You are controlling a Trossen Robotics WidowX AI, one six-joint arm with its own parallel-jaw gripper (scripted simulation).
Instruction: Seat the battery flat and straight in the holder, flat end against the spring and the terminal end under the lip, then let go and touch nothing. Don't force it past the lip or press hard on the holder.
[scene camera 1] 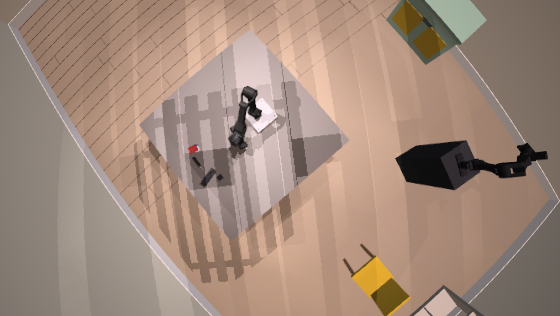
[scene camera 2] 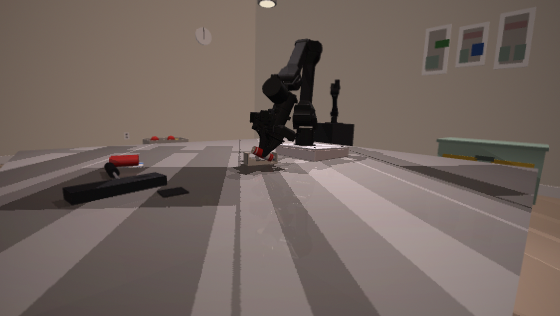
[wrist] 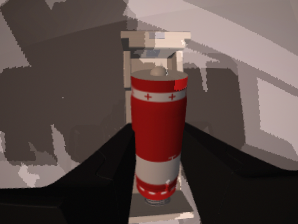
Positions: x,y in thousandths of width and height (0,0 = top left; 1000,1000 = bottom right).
Labels:
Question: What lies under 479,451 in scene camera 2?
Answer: My gripper.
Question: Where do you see a battery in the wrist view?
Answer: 532,453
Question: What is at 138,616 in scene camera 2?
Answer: A long black bar.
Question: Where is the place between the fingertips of my gripper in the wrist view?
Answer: At 522,578

